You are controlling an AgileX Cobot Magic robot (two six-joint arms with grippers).
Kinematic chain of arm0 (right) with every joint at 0, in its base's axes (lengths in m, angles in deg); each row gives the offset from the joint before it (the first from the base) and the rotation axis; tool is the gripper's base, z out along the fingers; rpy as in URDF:
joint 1: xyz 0 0 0.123 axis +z
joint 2: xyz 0 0 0 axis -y
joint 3: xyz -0.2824 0 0.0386 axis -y
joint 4: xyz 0.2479 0 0.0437 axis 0.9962 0 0.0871
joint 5: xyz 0 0 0 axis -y
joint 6: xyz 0.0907 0 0.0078 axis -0.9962 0 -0.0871
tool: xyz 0 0 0 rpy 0 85 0
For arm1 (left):
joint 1: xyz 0 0 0.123 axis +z
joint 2: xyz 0 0 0 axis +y
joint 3: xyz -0.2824 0 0.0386 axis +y
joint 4: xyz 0.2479 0 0.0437 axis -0.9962 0 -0.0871
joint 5: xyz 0 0 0 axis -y
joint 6: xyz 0.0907 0 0.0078 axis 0.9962 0 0.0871
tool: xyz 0 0 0 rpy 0 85 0
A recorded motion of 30 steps. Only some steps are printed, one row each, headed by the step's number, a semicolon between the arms.
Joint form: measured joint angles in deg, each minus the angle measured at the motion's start. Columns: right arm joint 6, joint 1, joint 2, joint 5, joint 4, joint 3; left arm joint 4, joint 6, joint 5, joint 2, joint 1, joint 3.
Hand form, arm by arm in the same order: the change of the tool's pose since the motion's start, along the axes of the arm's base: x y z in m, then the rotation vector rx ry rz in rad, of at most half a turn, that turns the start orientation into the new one. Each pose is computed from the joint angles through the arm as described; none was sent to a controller.
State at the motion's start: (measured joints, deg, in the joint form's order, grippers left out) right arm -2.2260 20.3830 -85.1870 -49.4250 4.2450 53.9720; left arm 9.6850 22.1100 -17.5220 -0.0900 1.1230 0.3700
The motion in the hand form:
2: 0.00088 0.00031 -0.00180 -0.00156 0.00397 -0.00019; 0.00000 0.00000 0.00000 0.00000 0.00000 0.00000
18: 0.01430 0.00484 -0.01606 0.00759 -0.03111 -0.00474; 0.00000 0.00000 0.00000 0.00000 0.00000 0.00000
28: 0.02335 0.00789 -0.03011 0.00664 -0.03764 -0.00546; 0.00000 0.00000 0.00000 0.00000 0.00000 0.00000
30: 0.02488 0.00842 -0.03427 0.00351 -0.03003 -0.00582; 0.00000 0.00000 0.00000 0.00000 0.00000 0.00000
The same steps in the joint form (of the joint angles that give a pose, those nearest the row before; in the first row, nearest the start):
2: 0.00 0.00 -0.39 0.15 0.00 0.00; 0.00 0.00 0.00 0.00 0.00 0.00
18: 0.10 0.00 -3.79 5.60 0.01 0.02; 0.00 0.00 0.00 0.00 0.00 0.00
28: 0.28 0.00 -6.84 8.98 0.01 0.02; 0.00 0.00 0.00 0.00 0.00 0.00
30: 0.28 0.00 -7.67 9.34 0.01 0.02; 0.00 0.00 0.00 0.00 0.00 0.00

